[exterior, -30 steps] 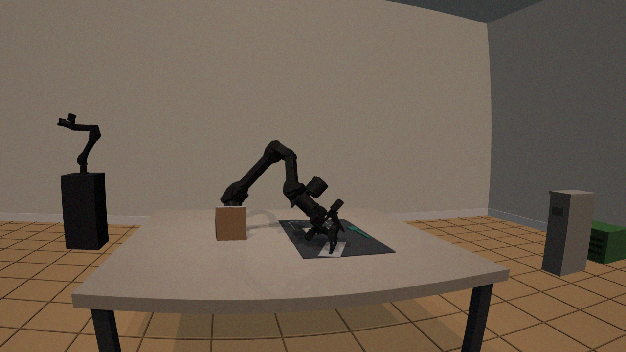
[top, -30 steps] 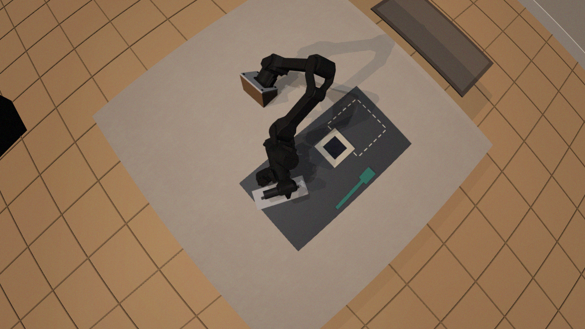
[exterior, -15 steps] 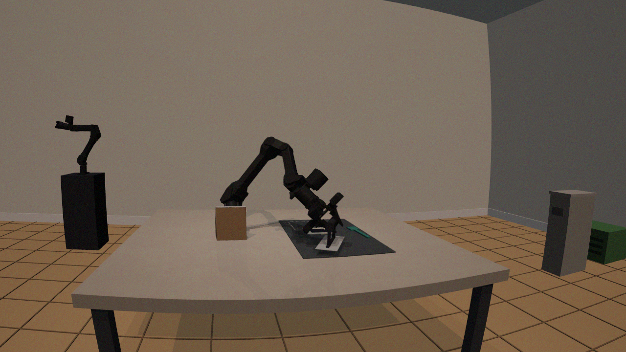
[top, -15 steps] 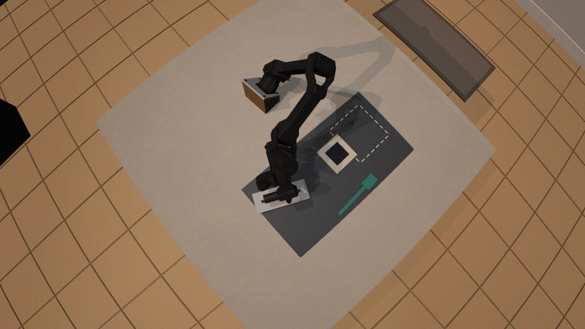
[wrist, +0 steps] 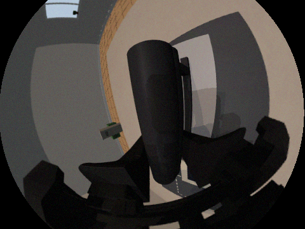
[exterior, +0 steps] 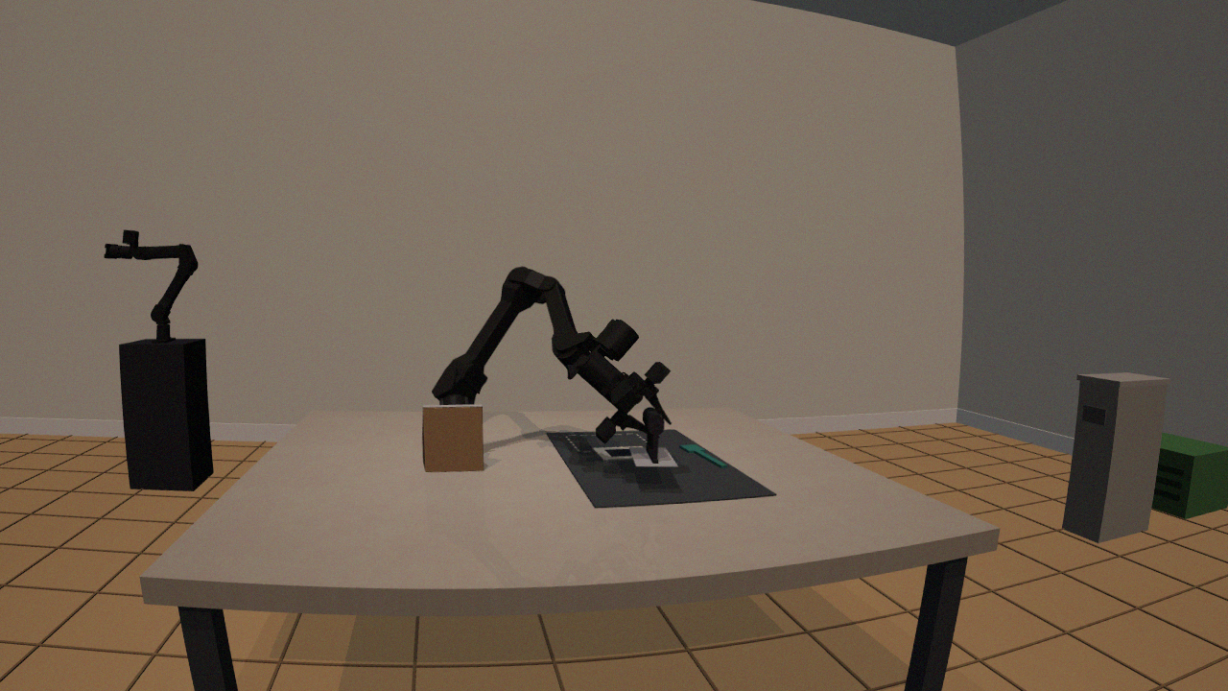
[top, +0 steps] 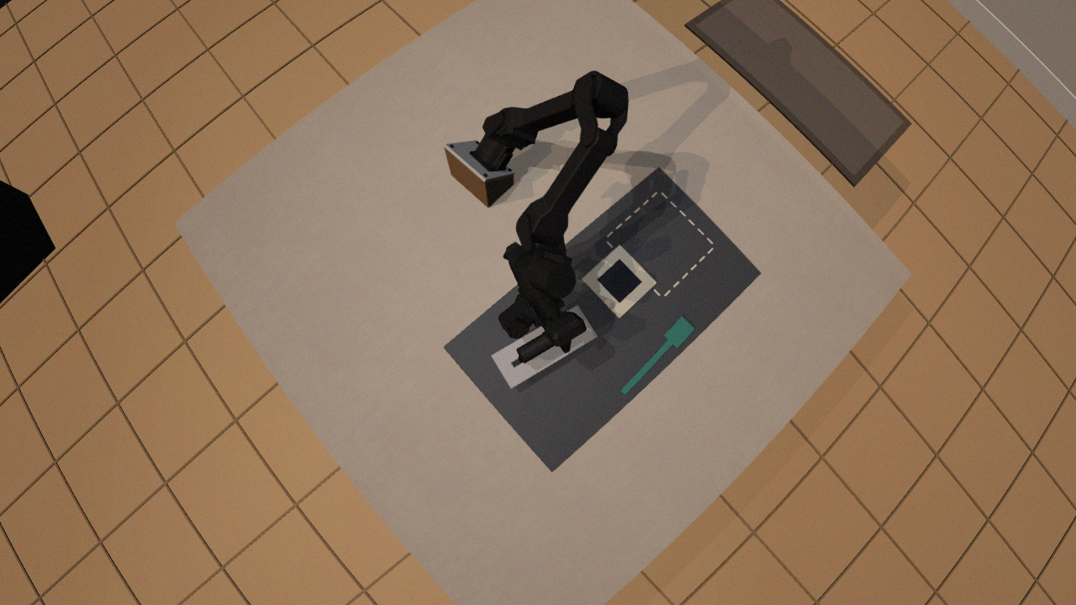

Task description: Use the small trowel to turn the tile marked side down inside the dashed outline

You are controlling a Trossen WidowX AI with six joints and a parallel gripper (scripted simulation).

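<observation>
The dark mat lies 15 cm to the left of my gripper tip and 11 cm below it. Round my gripper tip: tile: 3 cm behind, 20 cm to the left, 9 cm below; then green trowel: 14 cm ahead, 17 cm to the left, 9 cm below.
</observation>
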